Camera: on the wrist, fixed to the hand. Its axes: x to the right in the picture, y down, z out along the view.
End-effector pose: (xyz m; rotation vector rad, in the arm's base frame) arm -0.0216 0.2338 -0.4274 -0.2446 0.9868 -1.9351
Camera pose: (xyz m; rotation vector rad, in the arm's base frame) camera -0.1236 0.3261 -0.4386 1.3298 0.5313 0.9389
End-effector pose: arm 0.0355 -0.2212 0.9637 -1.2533 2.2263 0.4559
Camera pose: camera 0.0796 -0.3112 1.0586 -1.8894 -1.3410 -0.3858
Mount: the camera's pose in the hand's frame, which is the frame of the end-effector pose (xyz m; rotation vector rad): -0.0149 -0.0811 -0.1107 -0.0480 0.8267 3.0068
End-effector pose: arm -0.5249 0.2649 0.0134 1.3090 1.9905 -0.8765
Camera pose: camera -0.6088 0.3197 0.1083 2.3538 -1.1107 1.2334
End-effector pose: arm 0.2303 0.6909 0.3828 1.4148 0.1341 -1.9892
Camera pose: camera 0.2742 0.8095 0.3274 0.5567 -0.9261 1.0225
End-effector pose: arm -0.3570 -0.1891 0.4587 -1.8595 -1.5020 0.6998
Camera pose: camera -0.3297 -0.2085 0.5926 1.8619 -2.2190 -0.3375
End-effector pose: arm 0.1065 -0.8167 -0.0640 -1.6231 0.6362 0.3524
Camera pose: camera 0.1277 -0.9178 0.0275 -0.5769 -2.3467 -1.1732
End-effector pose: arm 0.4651 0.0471 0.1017 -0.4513 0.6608 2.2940
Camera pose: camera 0.5471 0.0267 -0.0074 -0.0079 -0.5129 -0.6247
